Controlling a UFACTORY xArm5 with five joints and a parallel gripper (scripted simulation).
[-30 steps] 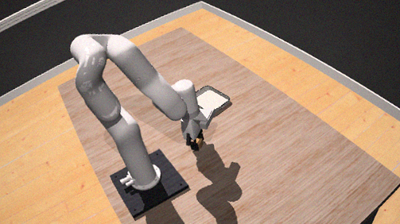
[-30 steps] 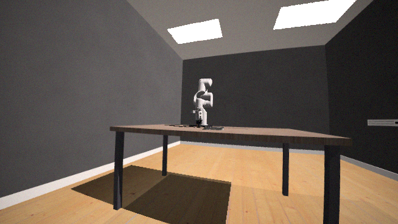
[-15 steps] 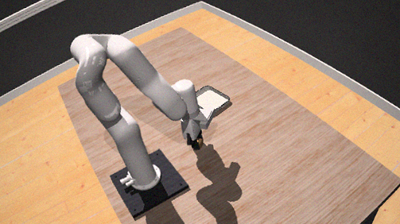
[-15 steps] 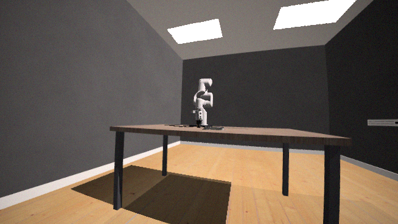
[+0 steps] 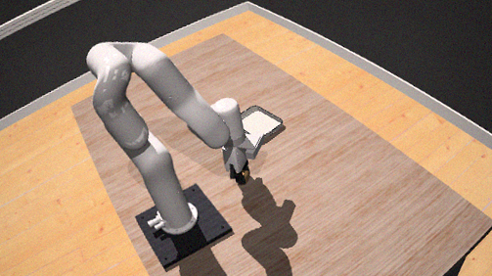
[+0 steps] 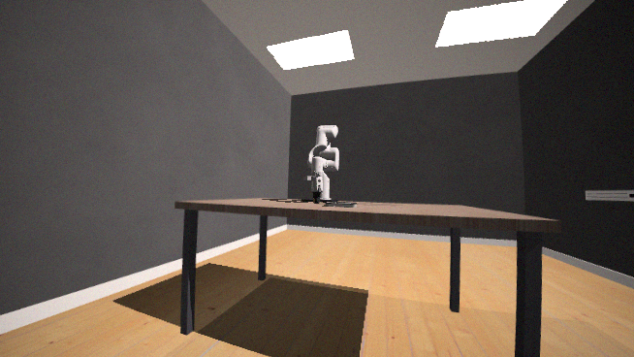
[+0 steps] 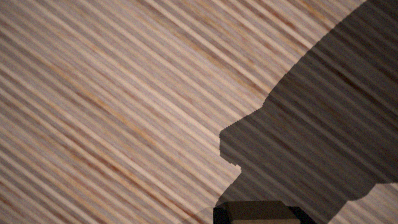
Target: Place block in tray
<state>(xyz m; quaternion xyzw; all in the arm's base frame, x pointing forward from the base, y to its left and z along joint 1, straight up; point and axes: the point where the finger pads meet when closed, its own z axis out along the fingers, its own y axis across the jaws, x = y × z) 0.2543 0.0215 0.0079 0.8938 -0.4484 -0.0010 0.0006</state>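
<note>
My gripper is now 19 cm short of the white tray, 20 cm to the right of it and 1 cm above it. Also, from my hand: wooden block (1 cm below).
</note>
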